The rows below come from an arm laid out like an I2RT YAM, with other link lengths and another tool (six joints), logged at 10 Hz.
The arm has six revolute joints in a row. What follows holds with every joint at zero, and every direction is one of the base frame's. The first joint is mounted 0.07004 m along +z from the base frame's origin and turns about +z. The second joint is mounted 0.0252 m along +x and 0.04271 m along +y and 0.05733 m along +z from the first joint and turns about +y. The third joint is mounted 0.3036 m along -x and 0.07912 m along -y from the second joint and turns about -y. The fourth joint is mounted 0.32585 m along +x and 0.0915 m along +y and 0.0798 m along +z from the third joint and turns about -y. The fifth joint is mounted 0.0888 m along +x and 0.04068 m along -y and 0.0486 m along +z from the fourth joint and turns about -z. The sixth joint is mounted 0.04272 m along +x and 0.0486 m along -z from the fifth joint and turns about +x. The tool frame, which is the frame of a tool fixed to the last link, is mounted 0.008 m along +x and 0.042 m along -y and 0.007 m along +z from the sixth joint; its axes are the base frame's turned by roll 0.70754, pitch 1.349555 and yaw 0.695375 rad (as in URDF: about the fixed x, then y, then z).
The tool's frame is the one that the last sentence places.
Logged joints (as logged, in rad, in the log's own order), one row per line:
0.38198 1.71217 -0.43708 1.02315 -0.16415 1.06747
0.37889 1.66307 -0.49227 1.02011 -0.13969 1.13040
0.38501 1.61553 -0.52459 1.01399 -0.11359 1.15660
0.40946 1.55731 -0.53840 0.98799 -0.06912 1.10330
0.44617 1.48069 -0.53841 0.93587 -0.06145 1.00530
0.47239 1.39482 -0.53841 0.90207 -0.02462 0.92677
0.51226 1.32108 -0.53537 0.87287 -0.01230 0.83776
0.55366 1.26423 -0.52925 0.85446 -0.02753 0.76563
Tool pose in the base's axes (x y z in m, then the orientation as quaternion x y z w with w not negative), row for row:
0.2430 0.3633 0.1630 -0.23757 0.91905 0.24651 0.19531
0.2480 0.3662 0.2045 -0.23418 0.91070 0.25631 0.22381
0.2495 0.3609 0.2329 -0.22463 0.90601 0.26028 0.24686
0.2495 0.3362 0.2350 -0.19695 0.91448 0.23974 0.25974
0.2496 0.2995 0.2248 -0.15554 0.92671 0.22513 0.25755
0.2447 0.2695 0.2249 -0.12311 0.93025 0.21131 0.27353
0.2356 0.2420 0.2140 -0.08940 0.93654 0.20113 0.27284
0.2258 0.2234 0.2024 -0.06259 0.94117 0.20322 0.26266
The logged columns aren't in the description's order. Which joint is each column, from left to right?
Columns, left to right: joint 6, joint 2, joint 4, joint 1, joint 5, joint 3.
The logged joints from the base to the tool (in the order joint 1, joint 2, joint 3, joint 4, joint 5, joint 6), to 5 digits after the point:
1.02315 1.71217 1.06747 -0.43708 -0.16415 0.38198
1.02011 1.66307 1.13040 -0.49227 -0.13969 0.37889
1.01399 1.61553 1.15660 -0.52459 -0.11359 0.38501
0.98799 1.55731 1.10330 -0.53840 -0.06912 0.40946
0.93587 1.48069 1.00530 -0.53841 -0.06145 0.44617
0.90207 1.39482 0.92677 -0.53841 -0.02462 0.47239
0.87287 1.32108 0.83776 -0.53537 -0.01230 0.51226
0.85446 1.26423 0.76563 -0.52925 -0.02753 0.55366

